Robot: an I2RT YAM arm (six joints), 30 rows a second.
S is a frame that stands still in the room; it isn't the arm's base.
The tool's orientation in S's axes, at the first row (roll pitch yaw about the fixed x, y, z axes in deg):
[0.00 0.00 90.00]
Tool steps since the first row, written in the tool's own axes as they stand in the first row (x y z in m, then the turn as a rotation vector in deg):
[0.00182 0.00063 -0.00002 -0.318 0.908 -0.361]
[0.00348 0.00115 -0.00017 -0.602 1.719 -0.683]
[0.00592 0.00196 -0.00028 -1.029 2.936 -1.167]
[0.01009 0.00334 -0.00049 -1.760 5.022 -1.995]
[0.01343 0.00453 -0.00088 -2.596 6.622 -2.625]
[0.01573 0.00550 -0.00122 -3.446 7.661 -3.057]
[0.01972 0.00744 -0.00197 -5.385 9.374 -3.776]
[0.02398 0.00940 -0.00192 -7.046 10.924 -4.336]
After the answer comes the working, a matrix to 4 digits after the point.
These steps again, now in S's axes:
[-0.00063 0.00182 -0.00002 -0.908 -0.318 -0.361]
[-0.00115 0.00348 -0.00017 -1.719 -0.602 -0.683]
[-0.00196 0.00592 -0.00028 -2.936 -1.029 -1.167]
[-0.00334 0.01009 -0.00049 -5.022 -1.760 -1.995]
[-0.00453 0.01343 -0.00088 -6.622 -2.596 -2.625]
[-0.00550 0.01573 -0.00122 -7.661 -3.446 -3.057]
[-0.00744 0.01972 -0.00197 -9.374 -5.385 -3.776]
[-0.00940 0.02398 -0.00192 -10.924 -7.046 -4.336]

The tool's axes in the first row as the columns of a matrix, in S's axes (rounded; the answer above uses it unrounded):
[0.0000 -1.0000 0.0000]
[1.0000 0.0000 0.0000]
[0.0000 0.0000 1.0000]

